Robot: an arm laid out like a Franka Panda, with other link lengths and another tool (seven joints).
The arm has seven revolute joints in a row. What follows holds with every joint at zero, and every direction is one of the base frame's.
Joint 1 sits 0.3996 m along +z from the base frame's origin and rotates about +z.
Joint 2 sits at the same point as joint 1 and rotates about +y.
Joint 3 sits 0.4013 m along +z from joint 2 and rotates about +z.
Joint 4 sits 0.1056 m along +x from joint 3 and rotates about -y.
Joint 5 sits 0.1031 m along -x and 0.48 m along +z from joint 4 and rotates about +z.
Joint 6 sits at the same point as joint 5 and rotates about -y.
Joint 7 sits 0.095 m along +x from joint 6 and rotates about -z.
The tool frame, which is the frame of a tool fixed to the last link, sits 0.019 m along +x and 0.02 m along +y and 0.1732 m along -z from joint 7; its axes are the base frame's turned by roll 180, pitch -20.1 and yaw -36.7 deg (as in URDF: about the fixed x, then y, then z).
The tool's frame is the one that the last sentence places.
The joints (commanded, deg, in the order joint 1, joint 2, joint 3, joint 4, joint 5, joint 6, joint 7), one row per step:
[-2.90, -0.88, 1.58, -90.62, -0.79, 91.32, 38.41]
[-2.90, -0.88, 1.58, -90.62, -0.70, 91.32, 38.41]
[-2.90, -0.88, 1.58, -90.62, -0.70, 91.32, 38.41]
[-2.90, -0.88, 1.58, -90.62, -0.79, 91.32, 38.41]
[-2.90, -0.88, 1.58, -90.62, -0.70, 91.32, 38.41]
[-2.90, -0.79, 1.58, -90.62, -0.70, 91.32, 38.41]
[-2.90, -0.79, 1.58, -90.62, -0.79, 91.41, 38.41]
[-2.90, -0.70, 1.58, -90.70, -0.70, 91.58, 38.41]
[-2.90, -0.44, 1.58, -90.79, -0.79, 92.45, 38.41]
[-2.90, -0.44, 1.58, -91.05, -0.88, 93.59, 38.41]
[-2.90, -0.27, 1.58, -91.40, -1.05, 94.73, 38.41]
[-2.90, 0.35, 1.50, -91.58, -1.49, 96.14, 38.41]
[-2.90, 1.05, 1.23, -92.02, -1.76, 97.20, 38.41]
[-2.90, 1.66, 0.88, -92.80, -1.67, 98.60, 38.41]
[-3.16, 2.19, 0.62, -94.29, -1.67, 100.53, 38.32]
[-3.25, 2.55, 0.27, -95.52, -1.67, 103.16, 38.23]
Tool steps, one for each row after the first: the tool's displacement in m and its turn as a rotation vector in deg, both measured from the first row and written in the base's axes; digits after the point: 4 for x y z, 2 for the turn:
[0.0000, 0.0003, 0.0000, 0.09, 0.00, 0.00]
[0.0000, 0.0003, 0.0000, 0.09, 0.00, 0.00]
[0.0000, 0.0000, 0.0000, 0.00, 0.00, 0.00]
[0.0000, 0.0003, 0.0000, 0.09, 0.00, 0.00]
[0.0005, 0.0002, -0.0011, 0.09, 0.09, 0.00]
[0.0008, 0.0000, -0.0009, 0.00, 0.00, 0.00]
[0.0017, 0.0002, -0.0025, 0.09, 0.00, 0.00]
[0.0057, -0.0002, -0.0047, 0.00, -0.52, 0.02]
[0.0087, -0.0005, -0.0049, -0.11, -1.40, 0.03]
[0.0126, -0.0010, -0.0082, -0.29, -2.01, 0.06]
[0.0199, -0.0035, -0.0146, -0.73, -2.61, 0.03]
[0.0260, -0.0078, -0.0258, -0.98, -2.52, -0.20]
[0.0319, -0.0121, -0.0388, -0.90, -2.53, -0.51]
[0.0371, -0.0189, -0.0573, -0.90, -2.44, -0.89]
[0.0434, -0.0246, -0.0692, -0.96, -3.47, -1.17]

